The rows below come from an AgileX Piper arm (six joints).
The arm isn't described. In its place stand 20 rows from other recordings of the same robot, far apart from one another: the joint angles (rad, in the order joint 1, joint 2, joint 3, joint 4, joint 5, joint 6), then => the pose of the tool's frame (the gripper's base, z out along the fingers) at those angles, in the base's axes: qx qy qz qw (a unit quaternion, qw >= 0); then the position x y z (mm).
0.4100 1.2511 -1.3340 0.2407 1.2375 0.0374 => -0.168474, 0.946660, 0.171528, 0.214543, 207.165, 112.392, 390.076
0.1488 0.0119 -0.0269 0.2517 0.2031 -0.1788 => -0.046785, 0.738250, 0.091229, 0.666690, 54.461, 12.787, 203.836
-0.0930 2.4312 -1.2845 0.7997 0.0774 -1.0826 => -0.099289, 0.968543, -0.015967, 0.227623, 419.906, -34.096, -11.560
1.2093 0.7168 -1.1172 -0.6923 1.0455 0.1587 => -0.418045, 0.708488, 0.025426, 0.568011, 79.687, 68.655, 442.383
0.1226 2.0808 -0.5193 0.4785 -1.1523 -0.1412 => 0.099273, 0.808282, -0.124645, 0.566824, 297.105, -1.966, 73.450
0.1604 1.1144 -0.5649 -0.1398 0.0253 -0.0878 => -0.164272, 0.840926, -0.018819, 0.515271, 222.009, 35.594, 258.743
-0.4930 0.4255 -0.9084 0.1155 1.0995 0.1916 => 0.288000, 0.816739, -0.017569, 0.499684, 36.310, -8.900, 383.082
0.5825 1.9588 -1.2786 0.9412 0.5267 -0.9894 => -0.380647, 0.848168, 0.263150, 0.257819, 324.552, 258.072, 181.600
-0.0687 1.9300 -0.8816 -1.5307 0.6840 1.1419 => -0.044581, 0.907186, -0.372532, 0.190382, 330.768, -80.352, 121.661
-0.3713 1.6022 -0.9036 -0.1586 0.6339 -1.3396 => -0.506878, 0.844853, -0.159078, 0.063183, 271.714, -114.929, 192.451
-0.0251 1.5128 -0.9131 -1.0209 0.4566 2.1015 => 0.555783, 0.715242, 0.052295, 0.420475, 311.442, -42.037, 245.044
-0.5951 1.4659 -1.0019 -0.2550 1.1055 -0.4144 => -0.037649, -0.991559, 0.122796, 0.017715, 203.054, -162.234, 247.874
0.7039 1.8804 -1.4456 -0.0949 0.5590 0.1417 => -0.290603, 0.898962, 0.099982, 0.312122, 324.839, 269.782, 244.013
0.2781 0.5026 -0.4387 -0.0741 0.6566 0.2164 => -0.043451, 0.890605, 0.078080, 0.445913, 92.136, 22.028, 266.995
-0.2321 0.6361 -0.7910 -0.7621 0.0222 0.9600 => 0.138774, 0.607201, -0.018101, 0.782126, 119.004, -29.561, 423.680
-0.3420 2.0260 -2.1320 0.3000 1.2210 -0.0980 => 0.127525, 0.944050, 0.087523, 0.291286, 429.577, -126.108, 355.224
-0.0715 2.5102 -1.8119 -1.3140 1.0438 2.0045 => 0.514312, 0.685321, -0.319722, 0.404470, 488.057, -111.225, 90.034
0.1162 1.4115 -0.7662 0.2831 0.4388 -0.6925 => -0.276544, 0.914465, 0.010146, 0.295254, 264.838, 41.786, 218.695
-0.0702 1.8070 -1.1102 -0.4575 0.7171 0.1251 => -0.056527, 0.976870, -0.165409, 0.123162, 344.608, -50.713, 179.725
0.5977 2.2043 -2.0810 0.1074 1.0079 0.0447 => -0.247960, 0.931821, 0.130742, 0.230502, 404.909, 285.628, 262.446
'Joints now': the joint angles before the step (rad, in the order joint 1, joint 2, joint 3, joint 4, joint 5, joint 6). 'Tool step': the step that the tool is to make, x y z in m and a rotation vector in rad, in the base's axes. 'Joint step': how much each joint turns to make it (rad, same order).
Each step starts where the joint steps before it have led.
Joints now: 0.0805 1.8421 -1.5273 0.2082 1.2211 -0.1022
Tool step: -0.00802 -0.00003 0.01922 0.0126 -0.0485 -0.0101
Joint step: 0.0000 -0.0529 0.0018 0.0075 0.0000 0.0089
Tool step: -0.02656 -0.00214 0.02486 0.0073 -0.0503 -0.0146
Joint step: 0.0000 -0.1181 0.0621 0.0000 0.0022 0.0157
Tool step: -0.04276 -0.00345 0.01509 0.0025 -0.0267 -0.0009
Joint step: 0.0000 -0.1613 0.1320 0.0000 0.0023 0.0014
